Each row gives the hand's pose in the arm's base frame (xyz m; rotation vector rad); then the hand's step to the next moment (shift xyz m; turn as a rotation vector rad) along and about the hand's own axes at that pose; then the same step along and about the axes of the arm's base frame.
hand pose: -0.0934 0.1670 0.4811 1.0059 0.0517 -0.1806
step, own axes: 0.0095 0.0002 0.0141 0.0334 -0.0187 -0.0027
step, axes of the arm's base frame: 0.0088 -0.0130 0.0065 0.0297 -0.0117 -0.0213
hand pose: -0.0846 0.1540 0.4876 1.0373 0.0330 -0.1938
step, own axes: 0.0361 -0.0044 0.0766 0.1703 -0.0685 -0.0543
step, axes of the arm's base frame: 0.0298 -0.0731 0.0310 0.1588 -0.0117 -0.1063
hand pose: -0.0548 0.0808 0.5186 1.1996 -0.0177 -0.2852
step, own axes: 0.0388 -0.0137 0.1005 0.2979 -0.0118 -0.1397
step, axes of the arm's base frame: 0.0181 -0.1054 0.0190 0.3076 0.0562 -0.1029
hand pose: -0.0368 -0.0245 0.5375 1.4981 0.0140 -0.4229
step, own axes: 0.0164 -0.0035 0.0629 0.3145 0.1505 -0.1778
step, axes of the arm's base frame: -0.0014 -0.0650 -0.0023 0.3780 0.0909 0.0451
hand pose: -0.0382 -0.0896 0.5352 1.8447 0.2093 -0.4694
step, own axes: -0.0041 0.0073 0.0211 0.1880 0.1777 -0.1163
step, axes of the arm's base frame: -0.0055 -0.0219 0.0027 0.2607 0.0356 0.1060
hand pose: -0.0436 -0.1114 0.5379 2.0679 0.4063 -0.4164
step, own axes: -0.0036 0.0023 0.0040 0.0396 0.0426 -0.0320
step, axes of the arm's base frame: -0.0027 -0.0050 0.0014 0.0582 0.0114 0.0299
